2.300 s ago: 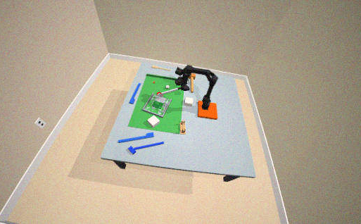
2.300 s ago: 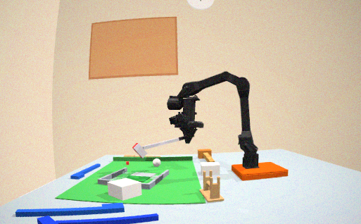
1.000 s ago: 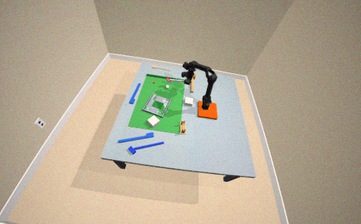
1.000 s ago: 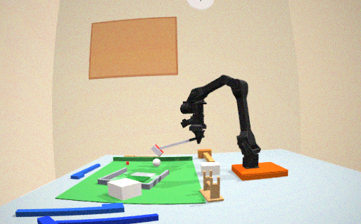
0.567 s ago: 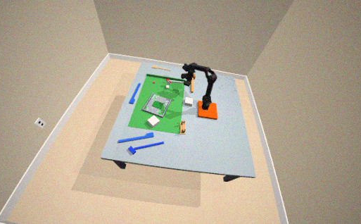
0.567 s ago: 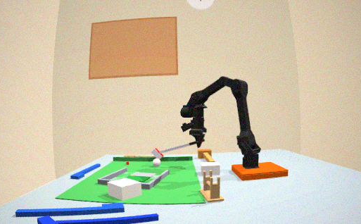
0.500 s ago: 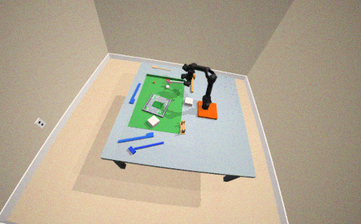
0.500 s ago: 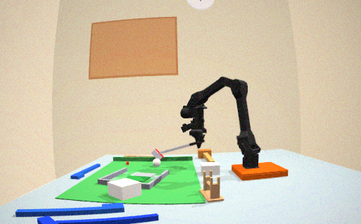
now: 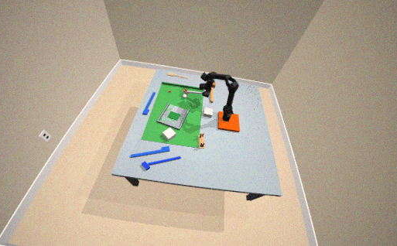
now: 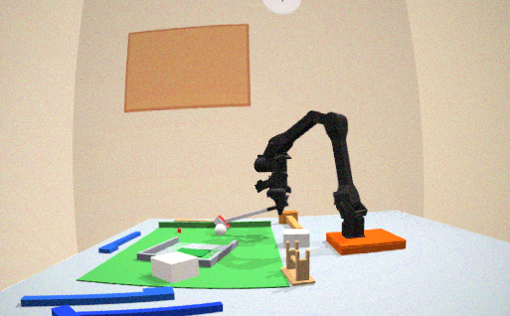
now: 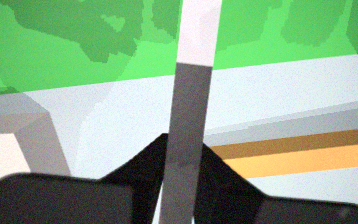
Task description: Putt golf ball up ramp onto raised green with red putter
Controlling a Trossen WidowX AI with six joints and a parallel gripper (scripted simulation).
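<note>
The red putter lies 120 mm ahead of my gripper tip and 20 mm to the right of it. Round my gripper tip: white golf ball: 220 mm ahead, 50 mm below; then small wooden stand: 500 mm to the left, 40 mm below; then small red marker: 390 mm ahead, 50 mm to the right, 70 mm below.
</note>
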